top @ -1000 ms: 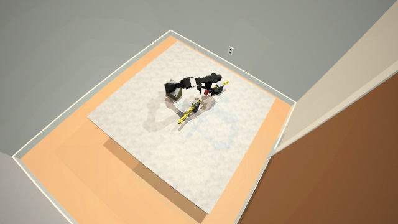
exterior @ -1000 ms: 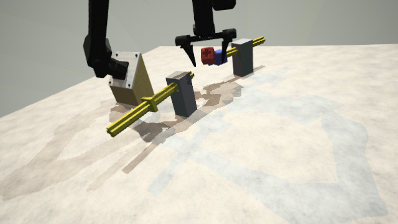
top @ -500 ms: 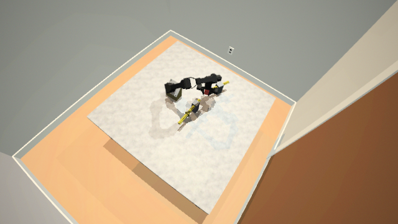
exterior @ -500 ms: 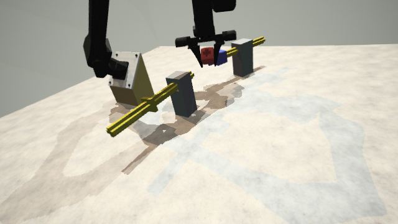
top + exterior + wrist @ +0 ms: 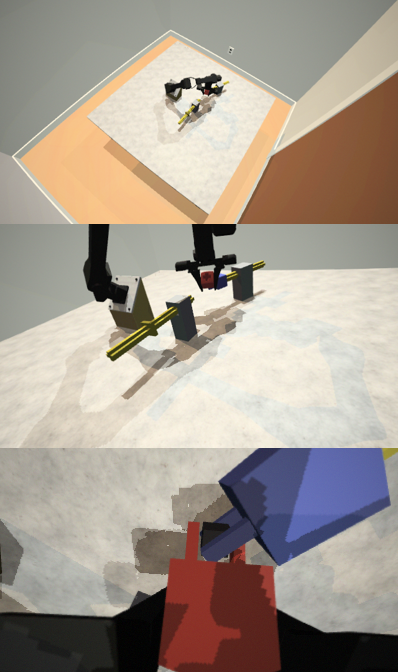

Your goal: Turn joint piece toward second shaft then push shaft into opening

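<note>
Now: the red joint piece 3 cm above my gripper tip, 2 cm to the left of it and 1 cm behind it.
</note>
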